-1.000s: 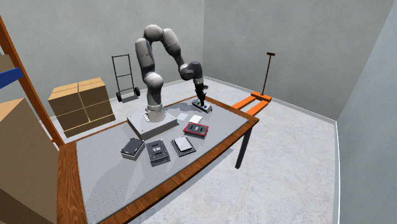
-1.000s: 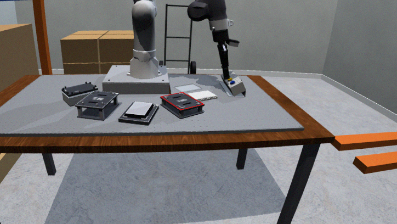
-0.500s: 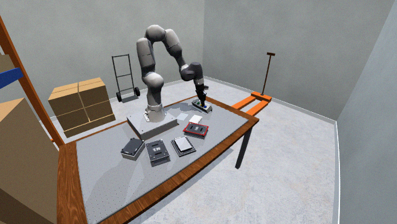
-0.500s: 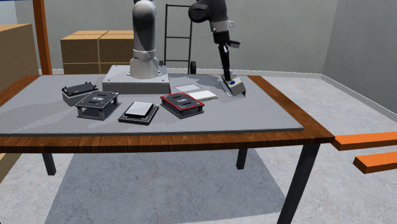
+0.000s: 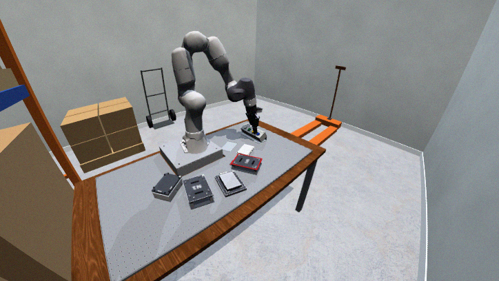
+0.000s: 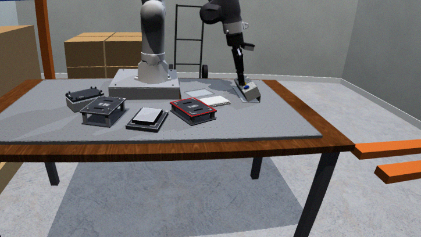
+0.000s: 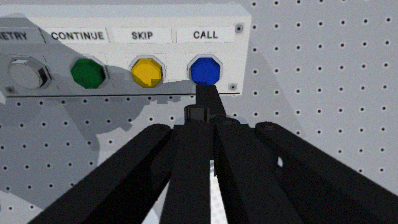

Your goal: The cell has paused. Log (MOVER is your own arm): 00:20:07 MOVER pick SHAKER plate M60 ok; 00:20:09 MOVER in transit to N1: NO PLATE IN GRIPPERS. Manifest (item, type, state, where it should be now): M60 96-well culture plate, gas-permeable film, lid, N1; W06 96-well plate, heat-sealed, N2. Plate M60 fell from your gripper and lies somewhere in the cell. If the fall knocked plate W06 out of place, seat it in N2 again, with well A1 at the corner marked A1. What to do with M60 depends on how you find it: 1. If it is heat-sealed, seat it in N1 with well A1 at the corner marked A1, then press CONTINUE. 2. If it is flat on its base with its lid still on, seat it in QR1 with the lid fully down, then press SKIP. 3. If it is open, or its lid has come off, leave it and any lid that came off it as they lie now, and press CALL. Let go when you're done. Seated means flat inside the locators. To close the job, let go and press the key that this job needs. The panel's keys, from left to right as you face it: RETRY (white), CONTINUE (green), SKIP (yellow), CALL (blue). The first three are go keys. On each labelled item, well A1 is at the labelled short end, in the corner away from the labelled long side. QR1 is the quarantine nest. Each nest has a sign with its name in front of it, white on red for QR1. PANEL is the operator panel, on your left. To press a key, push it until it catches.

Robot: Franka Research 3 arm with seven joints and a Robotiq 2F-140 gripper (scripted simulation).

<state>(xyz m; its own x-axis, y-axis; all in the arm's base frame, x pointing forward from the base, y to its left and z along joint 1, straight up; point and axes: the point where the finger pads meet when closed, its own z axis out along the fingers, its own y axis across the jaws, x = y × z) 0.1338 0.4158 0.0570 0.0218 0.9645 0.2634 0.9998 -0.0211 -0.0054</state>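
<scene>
My gripper is now 40 mm above the blue call key and 30 mm to the right of it. The rest, counted from my hand: yellow skip key: 50 mm behind, 40 mm below, 30 mm to the left; then green continue key: 100 mm behind, 40 mm below, 30 mm to the left; then white retry key: 150 mm behind, 40 mm below, 30 mm to the left.
</scene>
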